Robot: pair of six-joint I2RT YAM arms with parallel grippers.
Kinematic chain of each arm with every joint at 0, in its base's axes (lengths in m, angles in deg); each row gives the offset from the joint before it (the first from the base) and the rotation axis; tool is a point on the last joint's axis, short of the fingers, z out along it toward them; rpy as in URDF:
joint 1: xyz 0 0 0.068 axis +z
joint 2: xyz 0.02 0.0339 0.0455 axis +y
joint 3: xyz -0.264 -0.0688 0 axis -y
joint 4: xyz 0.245 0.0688 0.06 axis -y
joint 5: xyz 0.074 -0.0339 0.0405 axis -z
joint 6: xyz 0.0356 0 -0.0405 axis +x
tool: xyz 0 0 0 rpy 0 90 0
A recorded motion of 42 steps. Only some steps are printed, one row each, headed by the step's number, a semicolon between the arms.
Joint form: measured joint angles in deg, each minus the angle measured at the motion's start. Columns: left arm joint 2, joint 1, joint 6, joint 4, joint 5, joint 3; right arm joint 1, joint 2, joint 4, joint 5, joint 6, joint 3.
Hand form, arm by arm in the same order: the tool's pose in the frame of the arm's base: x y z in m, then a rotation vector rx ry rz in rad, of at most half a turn. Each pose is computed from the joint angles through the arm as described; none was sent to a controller.
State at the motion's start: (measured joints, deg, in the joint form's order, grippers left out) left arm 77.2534 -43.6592 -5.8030 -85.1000 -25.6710 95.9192; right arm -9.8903 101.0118 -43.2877 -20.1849 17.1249 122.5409
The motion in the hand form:
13: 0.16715 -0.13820 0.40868 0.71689 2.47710 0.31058; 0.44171 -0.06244 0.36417 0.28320 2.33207 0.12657
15: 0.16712 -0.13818 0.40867 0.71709 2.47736 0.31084; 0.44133 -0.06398 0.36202 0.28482 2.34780 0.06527
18: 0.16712 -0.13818 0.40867 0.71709 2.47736 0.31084; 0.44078 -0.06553 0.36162 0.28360 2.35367 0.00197
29: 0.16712 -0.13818 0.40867 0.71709 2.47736 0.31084; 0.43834 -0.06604 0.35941 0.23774 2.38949 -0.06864
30: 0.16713 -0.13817 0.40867 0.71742 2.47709 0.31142; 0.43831 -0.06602 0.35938 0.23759 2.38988 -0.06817
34: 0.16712 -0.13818 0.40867 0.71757 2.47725 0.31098; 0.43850 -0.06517 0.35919 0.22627 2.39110 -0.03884
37: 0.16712 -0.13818 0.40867 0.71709 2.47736 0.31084; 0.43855 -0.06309 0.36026 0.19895 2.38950 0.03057
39: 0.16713 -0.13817 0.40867 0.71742 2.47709 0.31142; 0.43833 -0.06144 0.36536 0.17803 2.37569 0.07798
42: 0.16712 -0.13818 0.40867 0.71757 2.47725 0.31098; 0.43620 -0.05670 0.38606 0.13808 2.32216 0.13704
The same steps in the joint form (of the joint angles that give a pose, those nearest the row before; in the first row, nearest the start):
13: 0.00 0.00 -0.24 -0.44 0.02 0.00; 1.33 14.16 -8.30 13.77 -9.16 -0.53
15: 0.00 0.00 -0.24 -0.46 0.02 0.00; 1.33 14.32 -8.98 16.33 -10.27 -0.52
18: 0.00 0.00 -0.24 -0.46 0.02 0.00; 1.33 14.32 -9.24 18.93 -11.43 -0.53
29: 0.00 0.00 -0.24 -0.46 0.02 0.00; 1.40 14.32 -10.93 21.14 -14.62 -0.52
30: 0.00 0.00 -0.22 -0.46 0.00 0.00; 1.40 14.32 -10.95 21.11 -14.62 -0.53
34: 0.00 0.00 -0.22 -0.46 0.02 0.00; 1.40 14.34 -10.97 19.72 -14.62 -0.53
37: 0.00 0.00 -0.24 -0.46 0.02 0.00; 1.40 14.34 -11.10 16.39 -14.62 -0.30
39: 0.00 0.00 -0.22 -0.46 0.00 0.00; 1.42 14.38 -11.37 14.08 -14.60 0.74
42: 0.00 0.00 -0.22 -0.46 0.02 0.00; 1.75 14.56 -12.52 11.06 -14.56 5.09

